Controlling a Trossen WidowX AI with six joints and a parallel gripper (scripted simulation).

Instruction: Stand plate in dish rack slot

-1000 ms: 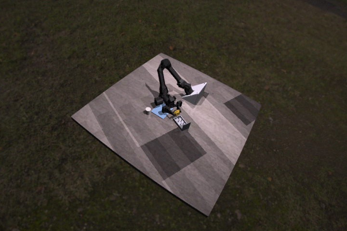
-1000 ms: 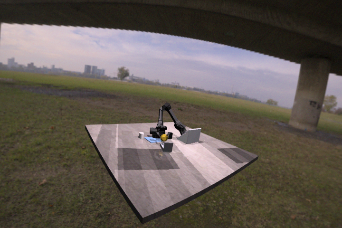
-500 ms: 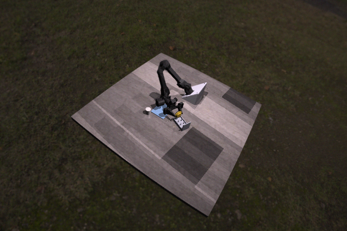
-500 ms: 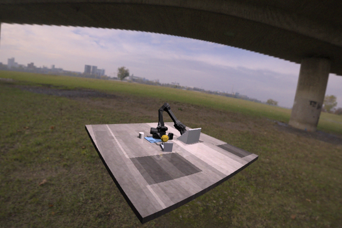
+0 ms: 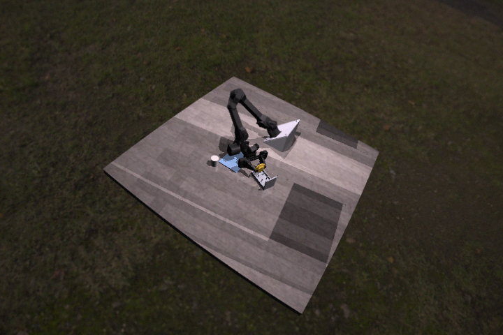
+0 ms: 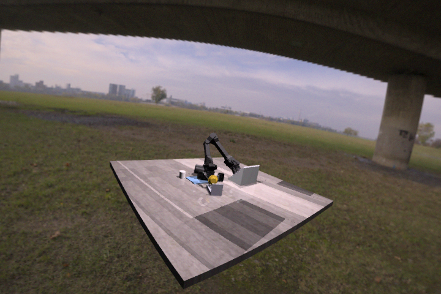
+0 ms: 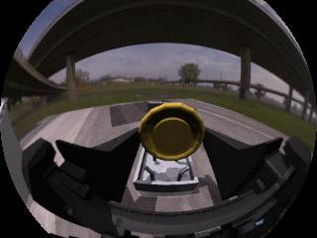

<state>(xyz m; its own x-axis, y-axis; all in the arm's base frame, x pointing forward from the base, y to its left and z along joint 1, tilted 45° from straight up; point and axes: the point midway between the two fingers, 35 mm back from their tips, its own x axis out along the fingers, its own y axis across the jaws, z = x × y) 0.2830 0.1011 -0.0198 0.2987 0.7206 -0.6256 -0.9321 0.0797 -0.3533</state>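
The grey dish rack lies 40 mm below my gripper tip and 30 mm to the left of it. From my gripper tip the other things lie so: light blue mat: 180 mm to the right, 60 mm below, 10 mm ahead; blue utensil: 220 mm to the right, 100 mm behind, 60 mm below; yellow plate: 10 mm to the right.
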